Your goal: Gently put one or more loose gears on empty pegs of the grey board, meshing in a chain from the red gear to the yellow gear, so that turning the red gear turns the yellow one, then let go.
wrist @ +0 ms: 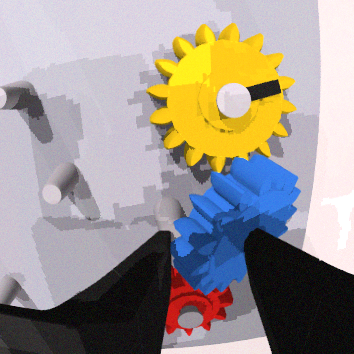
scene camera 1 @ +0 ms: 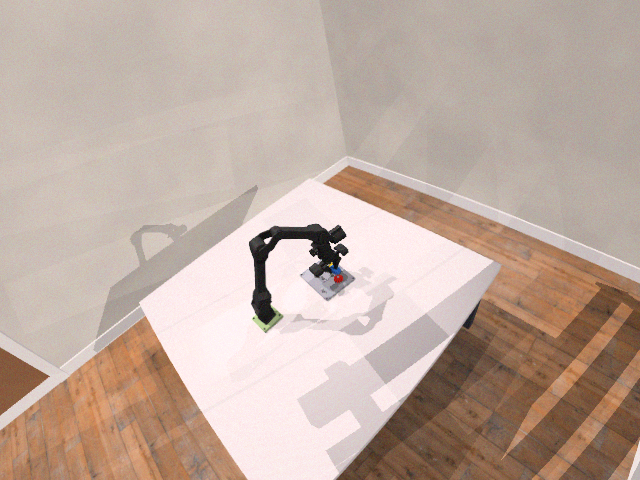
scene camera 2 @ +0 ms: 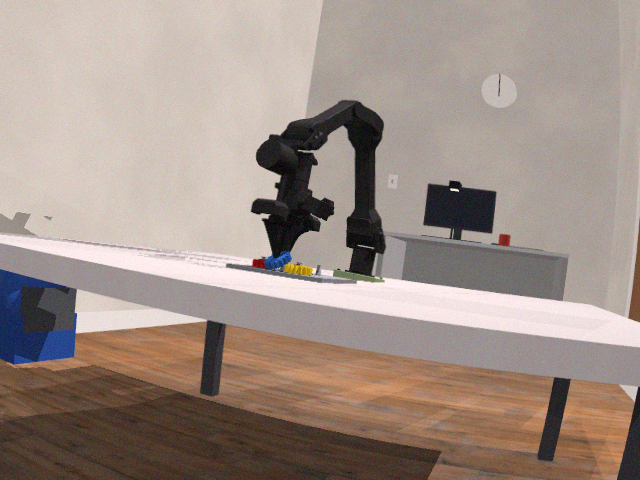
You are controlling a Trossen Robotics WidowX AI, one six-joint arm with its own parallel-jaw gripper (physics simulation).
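Pixels of known places: gripper, fingertip midpoint: [wrist: 207, 240] [scene camera 1: 333, 271] [scene camera 2: 279, 259]; arm's base at its link origin: [scene camera 1: 267, 316] [scene camera 2: 359, 274].
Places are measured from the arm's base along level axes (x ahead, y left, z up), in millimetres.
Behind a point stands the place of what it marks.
The grey board [scene camera 1: 310, 277] @(x 272, y -10, z -5 mm) [scene camera 2: 333, 279] @(x 369, y 24, z -6 mm) [wrist: 100, 30] @(x 326, y -12, z -5 mm) carries a yellow gear [scene camera 1: 330, 264] [scene camera 2: 298, 269] @(x 384, y -41, z 4 mm) [wrist: 200, 120] @(x 354, y -53, z 10 mm) and a red gear [scene camera 1: 338, 279] @(x 328, y -139, z 10 mm) [scene camera 2: 257, 263] @(x 355, y -135, z 3 mm) [wrist: 192, 299] @(x 338, y -125, z 12 mm), each on a peg. A blue gear [scene camera 1: 336, 270] @(x 356, y -106, z 22 mm) [scene camera 2: 278, 260] @(x 379, y -84, z 15 mm) [wrist: 225, 235] @(x 352, y -84, z 32 mm) is steeply tilted between them, its upper edge at the yellow gear's teeth and its lower edge over the red gear. An empty peg [wrist: 167, 212] @(x 336, y -83, z 8 mm) shows just beside the blue gear in the wrist view. My gripper [scene camera 2: 279, 254] @(x 348, y -93, z 17 mm) [wrist: 207, 240] @(x 348, y -93, z 17 mm) is shut on the blue gear, with a black finger on each side; the exact contacts are partly hidden.
More bare pegs [wrist: 60, 185] [scene camera 2: 318, 269] stand on the board; another peg [wrist: 11, 95] @(x 294, y -28, z 13 mm) is at the left of the wrist view. The arm's green base plate [scene camera 1: 267, 324] @(x -27, y -34, z 2 mm) [scene camera 2: 343, 274] @(x 49, y -30, z -4 mm) is on the white table [scene camera 1: 289, 413] @(x -229, y -370, z -13 mm) [scene camera 2: 155, 289] @(x 847, y -76, z -31 mm).
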